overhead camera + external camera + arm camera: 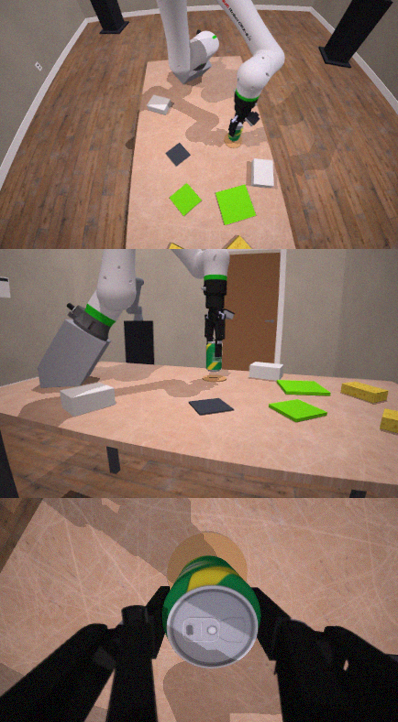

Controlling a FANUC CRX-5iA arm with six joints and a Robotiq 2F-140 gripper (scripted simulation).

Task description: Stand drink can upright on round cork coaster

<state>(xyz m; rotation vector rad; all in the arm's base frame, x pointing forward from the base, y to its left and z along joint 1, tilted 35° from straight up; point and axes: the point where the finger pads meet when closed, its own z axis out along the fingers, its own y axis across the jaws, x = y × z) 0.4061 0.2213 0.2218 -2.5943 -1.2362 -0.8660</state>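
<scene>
My gripper is now 13 cm above the round cork coaster. Also, from my hand: dark square coaster (14 cm ahead, 29 cm to the right, 13 cm below); then yellow drink can (3 cm below).
</scene>
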